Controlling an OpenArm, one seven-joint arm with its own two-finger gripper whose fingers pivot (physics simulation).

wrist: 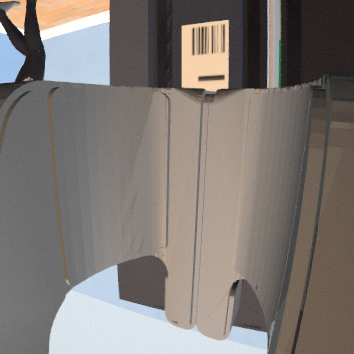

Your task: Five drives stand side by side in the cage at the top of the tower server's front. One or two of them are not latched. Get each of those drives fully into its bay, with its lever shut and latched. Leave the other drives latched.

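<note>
My gripper is shut, with its two long fingers side by side and nothing between them. It fills most of the wrist view. Above it, at the top centre, a cream barcode label sits on a dark upright part that looks like a drive. A thin pale upright strip with a green edge stands to its right. Part of a dark body, probably the tower server, shows behind the fingertips. The gripper hides the rest of the cage. No lever can be made out, and latching cannot be told.
A dark grey upright panel stands left of the labelled part. At the upper left are a pale blue wall, an orange-brown surface and dark limb-like shapes of a figure. A pale surface shows below.
</note>
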